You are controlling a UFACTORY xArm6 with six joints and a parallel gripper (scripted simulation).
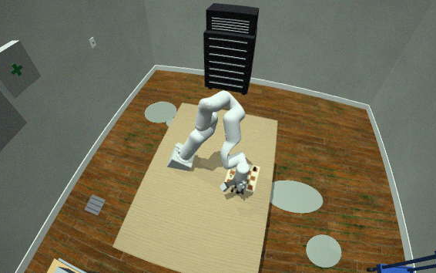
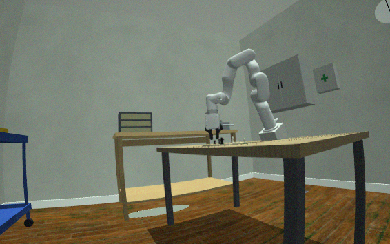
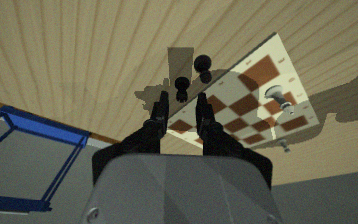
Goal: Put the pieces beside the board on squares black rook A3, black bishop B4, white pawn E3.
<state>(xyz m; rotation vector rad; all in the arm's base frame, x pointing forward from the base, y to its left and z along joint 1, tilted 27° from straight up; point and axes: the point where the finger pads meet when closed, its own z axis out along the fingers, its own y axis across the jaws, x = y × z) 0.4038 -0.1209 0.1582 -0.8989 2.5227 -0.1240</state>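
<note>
Right now the black chess piece is 4 cm below my hand. From my hand the other things lie so: chessboard 14 cm to the left, 6 cm below; then white pawn 4 cm behind, 28 cm to the left, 5 cm below.
</note>
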